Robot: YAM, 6 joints.
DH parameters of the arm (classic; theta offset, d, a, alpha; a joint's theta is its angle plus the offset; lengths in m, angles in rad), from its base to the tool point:
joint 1: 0 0.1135 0.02 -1.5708
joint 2: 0 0 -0.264 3.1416
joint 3: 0.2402 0 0.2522 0
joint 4: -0.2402 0 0.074 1.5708
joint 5: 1.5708 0 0 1.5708
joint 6: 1.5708 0.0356 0 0
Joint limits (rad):
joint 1: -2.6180..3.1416
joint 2: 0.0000..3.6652
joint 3: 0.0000..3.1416
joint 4: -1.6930..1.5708
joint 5: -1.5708..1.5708
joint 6: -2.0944..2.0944
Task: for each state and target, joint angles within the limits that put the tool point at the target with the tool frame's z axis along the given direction. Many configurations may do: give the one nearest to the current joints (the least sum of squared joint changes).
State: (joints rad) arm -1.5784 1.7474 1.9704 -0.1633 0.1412 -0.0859
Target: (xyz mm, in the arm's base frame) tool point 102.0 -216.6 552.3 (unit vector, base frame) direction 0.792 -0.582 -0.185
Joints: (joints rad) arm -1.2105 1.4326 2.1089 -0.8972 -0.5655 -0.0859
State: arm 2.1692 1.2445 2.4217 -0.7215 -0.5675 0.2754
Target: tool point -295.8 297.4 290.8 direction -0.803 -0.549 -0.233
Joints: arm 2.2713 2.0181 1.8406 -0.9956 -1.3154 0.2754
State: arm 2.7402 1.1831 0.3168 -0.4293 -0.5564 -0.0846
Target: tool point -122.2 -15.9 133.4 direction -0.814 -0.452 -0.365
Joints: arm 3.1396 0.3969 0.0020 -0.0270 -0.4708 -0.0846
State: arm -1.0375 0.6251 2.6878 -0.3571 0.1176 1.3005
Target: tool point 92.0 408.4 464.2 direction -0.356 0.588 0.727
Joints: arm -1.8346 0.1564 1.9834 0.3223 0.5199 1.3005
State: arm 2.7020 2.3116 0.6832 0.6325 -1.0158 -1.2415
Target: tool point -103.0 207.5 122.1 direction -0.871 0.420 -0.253
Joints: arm 1.9285 1.5508 0.2414 0.9618 -0.7330 -1.2415
